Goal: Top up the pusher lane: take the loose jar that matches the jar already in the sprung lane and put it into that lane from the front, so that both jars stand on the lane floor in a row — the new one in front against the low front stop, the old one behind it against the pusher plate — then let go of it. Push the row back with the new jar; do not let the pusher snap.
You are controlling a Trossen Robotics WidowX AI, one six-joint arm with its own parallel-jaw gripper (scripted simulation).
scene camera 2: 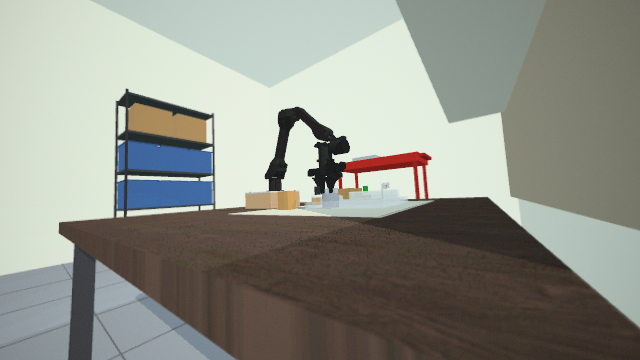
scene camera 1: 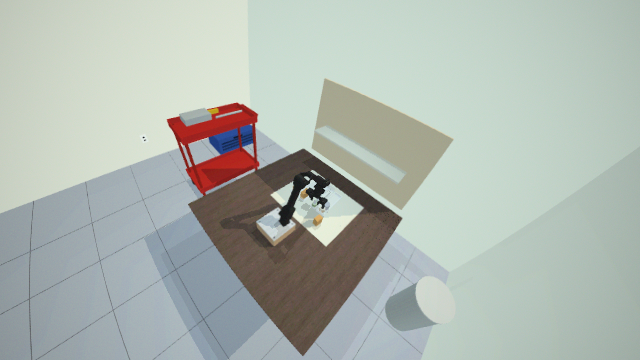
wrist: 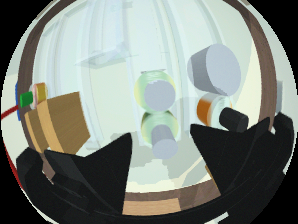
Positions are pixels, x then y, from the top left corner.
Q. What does my gripper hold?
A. Nothing.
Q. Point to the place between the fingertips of my gripper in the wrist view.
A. At 161,133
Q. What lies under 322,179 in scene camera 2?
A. My gripper.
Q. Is my gripper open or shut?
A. Open.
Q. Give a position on a grey cylinder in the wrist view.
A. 216,69
